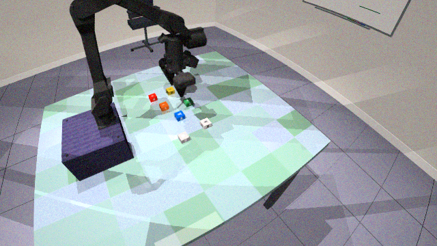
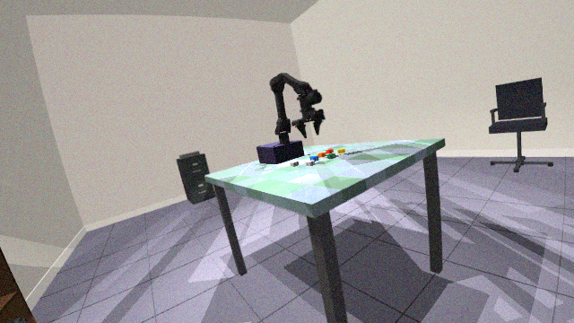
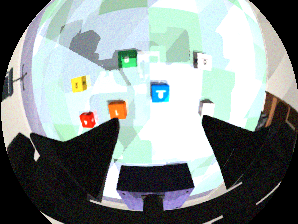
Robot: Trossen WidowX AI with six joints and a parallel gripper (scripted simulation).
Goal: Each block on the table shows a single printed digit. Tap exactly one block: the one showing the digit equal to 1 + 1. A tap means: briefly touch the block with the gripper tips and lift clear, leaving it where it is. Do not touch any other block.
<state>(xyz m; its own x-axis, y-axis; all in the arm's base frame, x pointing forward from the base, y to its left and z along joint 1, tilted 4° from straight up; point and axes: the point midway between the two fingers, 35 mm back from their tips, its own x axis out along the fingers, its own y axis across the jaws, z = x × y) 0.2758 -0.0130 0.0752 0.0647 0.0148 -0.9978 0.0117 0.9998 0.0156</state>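
My gripper tip is now 3 cm short of the yellow block, 17 cm to the right of it and 11 cm above it. Also, from my gripper tip: blue block 1 cm to the right, 11 cm below; then orange block 4 cm behind, 8 cm to the left, 11 cm below; then green block 7 cm ahead, 5 cm to the left, 11 cm below.
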